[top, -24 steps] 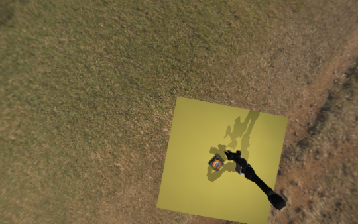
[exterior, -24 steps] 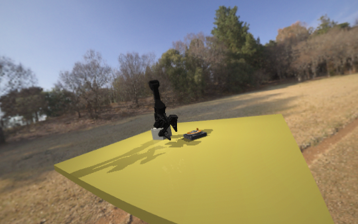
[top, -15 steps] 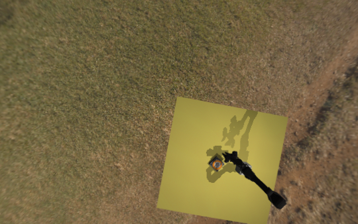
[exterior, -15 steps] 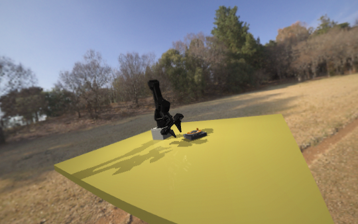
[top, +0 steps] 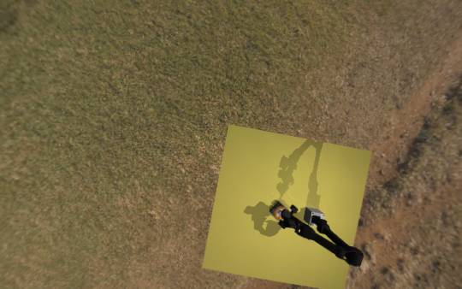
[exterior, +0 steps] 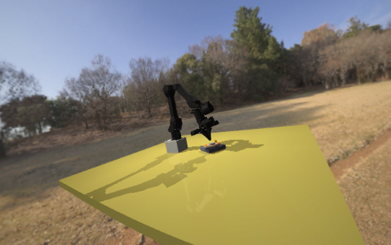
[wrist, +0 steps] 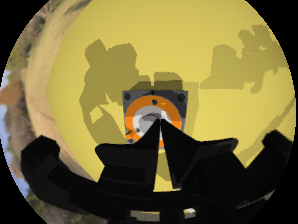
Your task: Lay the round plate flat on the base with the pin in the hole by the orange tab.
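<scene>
My gripper tip is 10 mm past the base, 30 mm to the right of it and 40 mm above it.
</scene>
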